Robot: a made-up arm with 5 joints.
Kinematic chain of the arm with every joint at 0, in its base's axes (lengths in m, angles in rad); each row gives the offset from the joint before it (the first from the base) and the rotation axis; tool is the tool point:
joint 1: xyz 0 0 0.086 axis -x
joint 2: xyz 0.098 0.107 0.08 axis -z
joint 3: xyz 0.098 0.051 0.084 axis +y
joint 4: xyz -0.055 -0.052 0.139 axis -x
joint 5: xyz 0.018 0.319 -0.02 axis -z
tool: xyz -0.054 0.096 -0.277
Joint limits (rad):
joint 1: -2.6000..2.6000
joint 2: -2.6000..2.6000
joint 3: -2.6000..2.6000
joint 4: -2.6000..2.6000
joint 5: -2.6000..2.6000
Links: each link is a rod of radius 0.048 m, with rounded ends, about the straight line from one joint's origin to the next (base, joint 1, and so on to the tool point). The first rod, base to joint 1, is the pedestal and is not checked.
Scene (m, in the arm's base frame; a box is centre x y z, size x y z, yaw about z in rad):
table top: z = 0
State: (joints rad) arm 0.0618 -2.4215 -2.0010 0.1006 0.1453
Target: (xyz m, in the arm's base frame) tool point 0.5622 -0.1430 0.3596
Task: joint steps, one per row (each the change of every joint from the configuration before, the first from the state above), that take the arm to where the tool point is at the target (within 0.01 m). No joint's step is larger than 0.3 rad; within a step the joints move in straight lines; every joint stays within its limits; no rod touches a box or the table.
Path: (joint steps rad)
1: 0.0241 -0.0223 0.0766 -0.2774 0.0243
2: 0.0242 -0.0223 0.0766 -0.2773 0.0243
3: 0.0241 -0.0223 0.0767 -0.2774 0.0243
4: 0.0241 -0.0223 0.0766 -0.2773 0.0243
5: 0.0241 -0.0224 0.0766 -0.2774 0.0243
6: 0.0242 -0.0223 0.0766 -0.2773 0.0243
7: 0.0241 -0.0223 0.0767 -0.2774 0.0243
8: 0.0241 -0.0223 0.0766 -0.2774 0.0243

